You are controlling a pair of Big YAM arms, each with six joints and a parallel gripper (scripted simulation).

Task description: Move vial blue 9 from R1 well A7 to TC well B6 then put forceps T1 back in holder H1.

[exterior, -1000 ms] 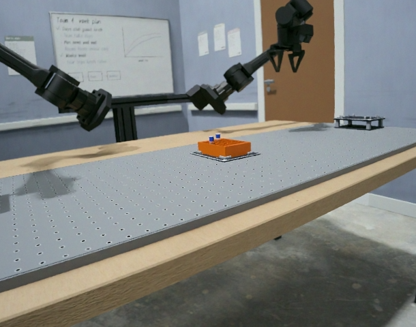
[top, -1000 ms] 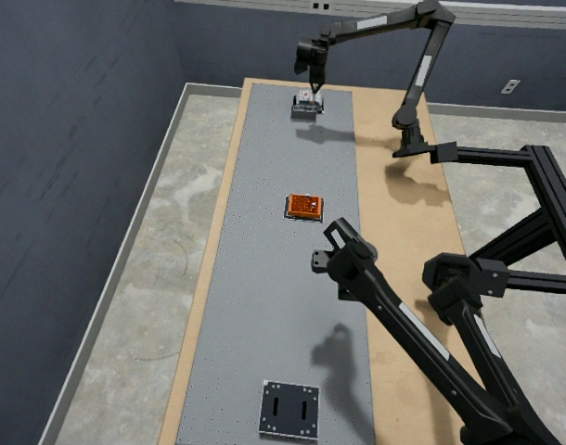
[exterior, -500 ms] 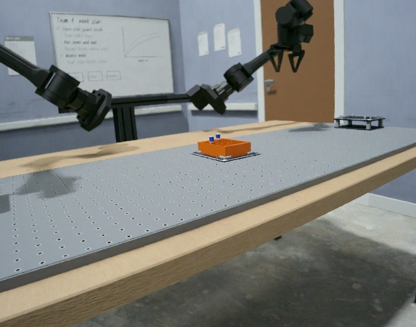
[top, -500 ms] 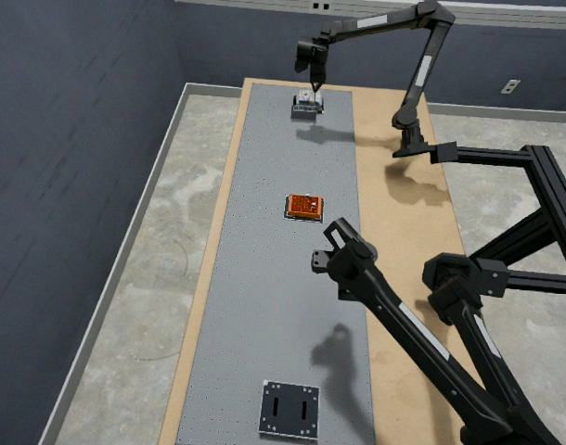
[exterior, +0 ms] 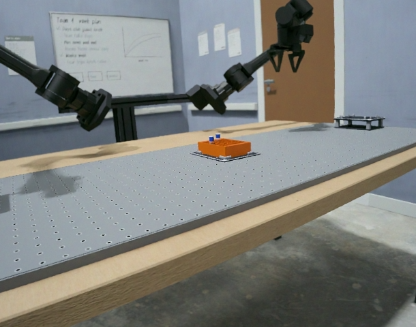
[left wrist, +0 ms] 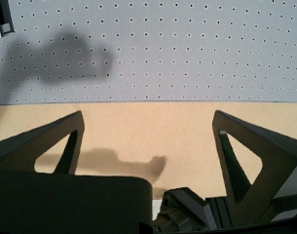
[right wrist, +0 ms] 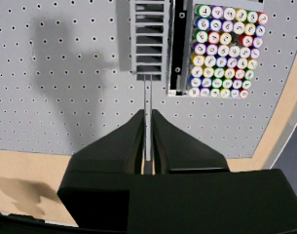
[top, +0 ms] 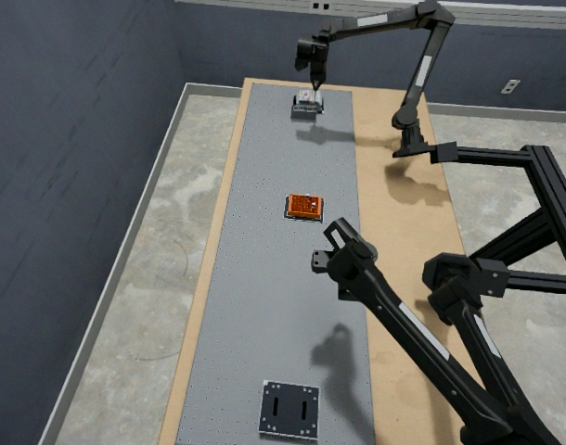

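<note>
My right gripper is now 4 cm short of the grey holder H1 and 15 cm above it. From my right hand the other things lie so: orange tube carrier: 5 cm ahead, 56 cm to the left, 14 cm below.
</note>
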